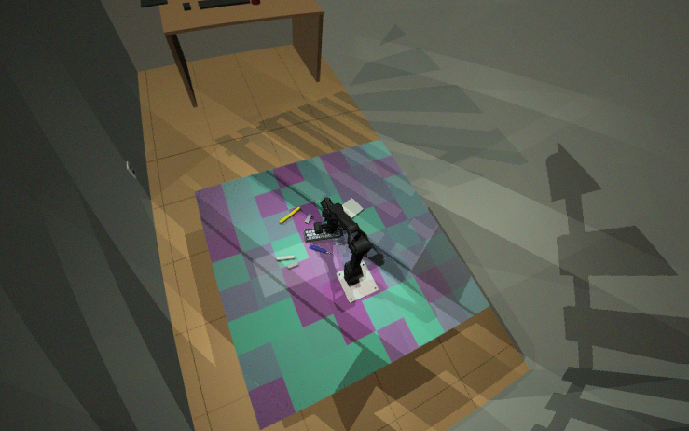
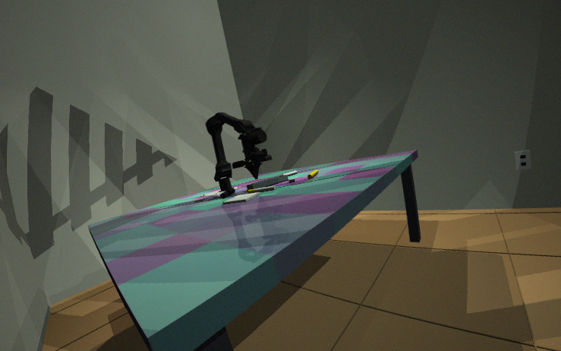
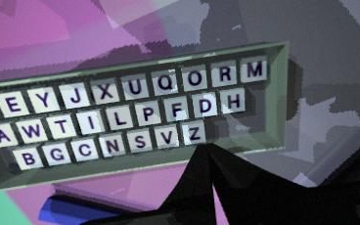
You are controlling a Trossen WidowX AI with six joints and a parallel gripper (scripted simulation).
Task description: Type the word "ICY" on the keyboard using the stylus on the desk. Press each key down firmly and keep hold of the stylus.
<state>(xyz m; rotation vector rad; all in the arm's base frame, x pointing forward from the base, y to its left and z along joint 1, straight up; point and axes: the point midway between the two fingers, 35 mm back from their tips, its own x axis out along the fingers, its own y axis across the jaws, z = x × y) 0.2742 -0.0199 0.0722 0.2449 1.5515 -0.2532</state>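
Right now the blue stylus is 6 cm behind my gripper tip, 8 cm to the left of it and 3 cm below it. Also, from my gripper tip: yellow rod: 22 cm ahead, 15 cm to the left, 3 cm below; grey stylus tip: 9 cm behind, 6 cm to the left, 3 cm below.
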